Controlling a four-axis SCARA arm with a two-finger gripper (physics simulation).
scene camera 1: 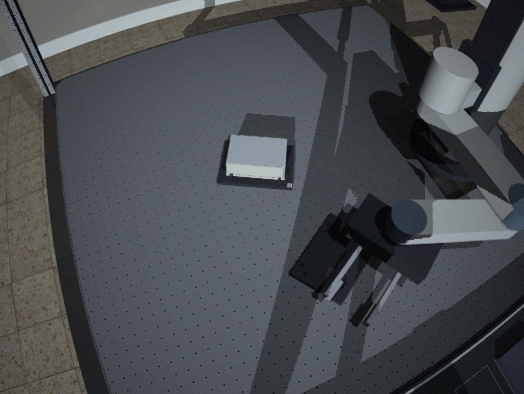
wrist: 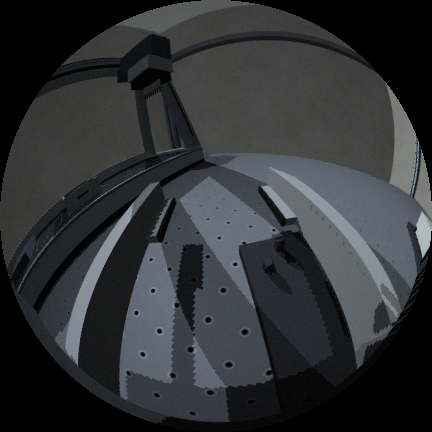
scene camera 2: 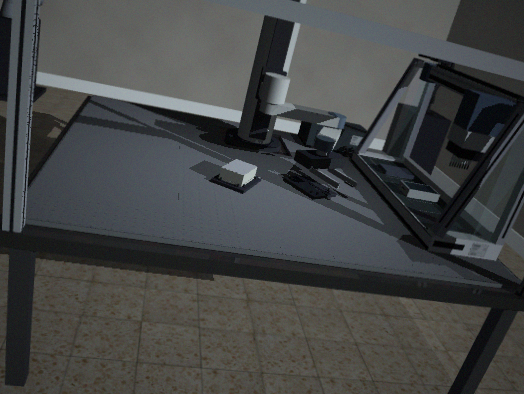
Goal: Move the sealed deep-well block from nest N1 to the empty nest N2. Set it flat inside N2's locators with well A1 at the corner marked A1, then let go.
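Places are measured from the arm's base along level axes (x left, y ahead, z down), in centimetres.
Pixels of known places: gripper, fingertip midpoint: [scene camera 1: 346, 310] [wrist: 214, 183] [scene camera 2: 347, 185]; arm's base, link origin: [scene camera 2: 252, 141].
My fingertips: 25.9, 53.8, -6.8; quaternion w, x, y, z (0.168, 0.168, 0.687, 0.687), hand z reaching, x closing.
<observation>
Ahead of a thing's pixels: the offset from my fingertips to its top centre, as dx, dy, dz. "*": to the spot under its first point.
The white sealed block @[-38.9, -0.2, +0.1] [scene camera 1: 257, 152] [scene camera 2: 239, 171] [wrist: 424, 236] sits, looking flat, in a dark nest @[-38.9, -0.2, +3.3] [scene camera 1: 255, 183] [scene camera 2: 243, 189], taken as N1, with a small white mark at one corner. Its A1 well cannot be made out. The other dark nest @[-11.5, -5.2, +3.3] [scene camera 1: 309, 262] [scene camera 2: 311, 187] [wrist: 295, 312], taken as N2, holds no block; small locators show on it in the wrist view, and the gripper partly hides it in scene camera 1. My gripper [scene camera 1: 346, 305] [scene camera 2: 347, 185] [wrist: 214, 183] is shut at its narrow setting, a gap between its fingers and nothing held. One finger overlaps N2's edge in view; its height is unclear.
The arm's column [scene camera 2: 265, 80] stands behind the nests. A glass-sided framed enclosure [scene camera 2: 395, 209] stands on the right, with a light tray @[* +28.7, -0.7, -2.4] [scene camera 2: 420, 191] inside and a dark multi-tip head @[+25.7, +20.0, -32.2] [scene camera 2: 470, 145] [wrist: 150, 67] above. A dark box @[* +20.7, -57.3, -3.8] [scene camera 2: 354, 136] stands behind the arm.
</observation>
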